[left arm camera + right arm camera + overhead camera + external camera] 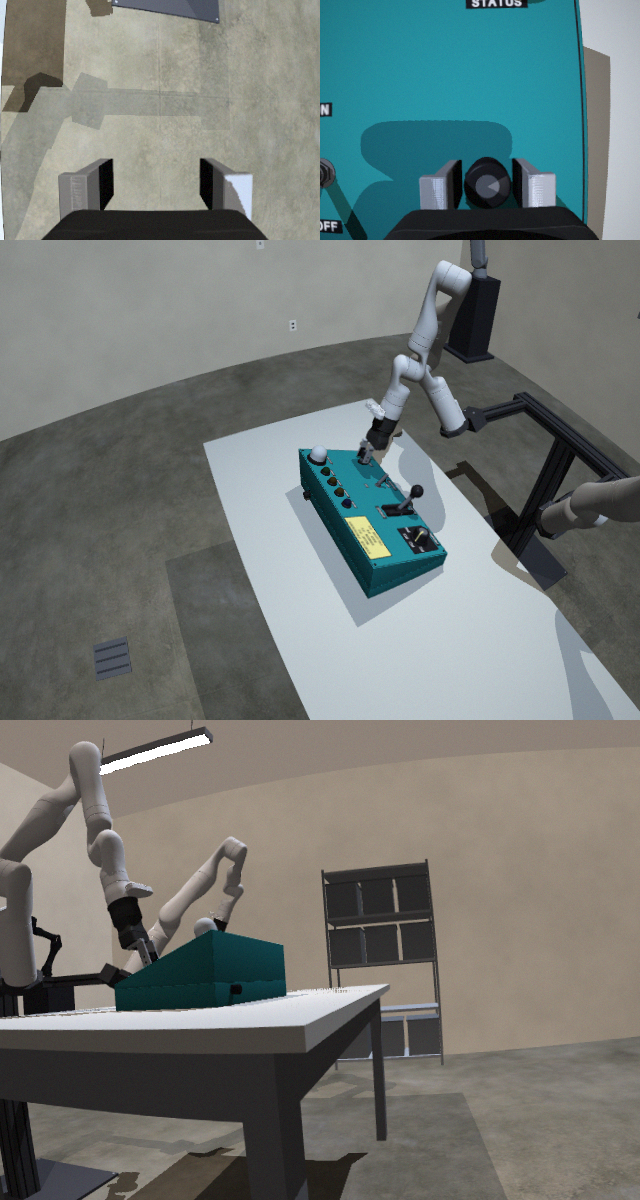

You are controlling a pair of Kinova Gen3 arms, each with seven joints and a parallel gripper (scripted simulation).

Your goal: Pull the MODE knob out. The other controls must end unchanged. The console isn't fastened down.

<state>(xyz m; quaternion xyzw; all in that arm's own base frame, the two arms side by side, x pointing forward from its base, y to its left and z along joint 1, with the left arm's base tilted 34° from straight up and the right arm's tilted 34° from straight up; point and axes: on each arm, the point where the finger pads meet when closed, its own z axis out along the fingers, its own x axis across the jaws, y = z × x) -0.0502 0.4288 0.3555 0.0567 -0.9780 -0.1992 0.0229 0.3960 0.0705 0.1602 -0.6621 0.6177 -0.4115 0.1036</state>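
My right gripper is now 20 mm above the black mode knob. From my right hand the other things lie so: ball-topped lever: 10 mm behind, 240 mm to the left; program selector: 20 mm ahead, 360 mm to the left, 20 mm below; toggle switch: 120 mm to the left, 10 mm below.
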